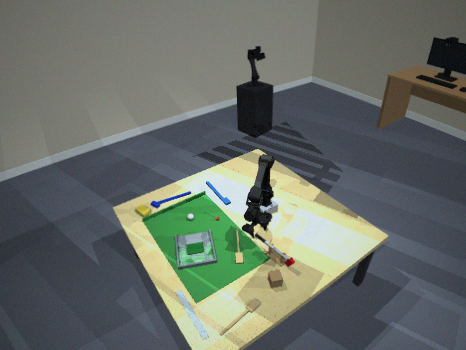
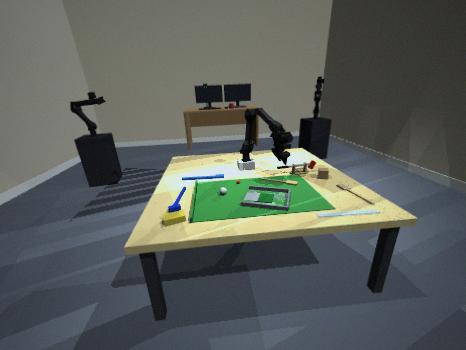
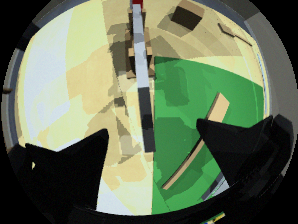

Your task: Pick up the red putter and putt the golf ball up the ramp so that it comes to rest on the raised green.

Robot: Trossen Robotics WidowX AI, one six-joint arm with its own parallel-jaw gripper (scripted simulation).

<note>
The gripper (image 3: 154, 128) is open and holds nothing. Further things: a ramp (image 1: 193, 244).
The ramp also shows in image 2 (image 2: 268, 199).
</note>
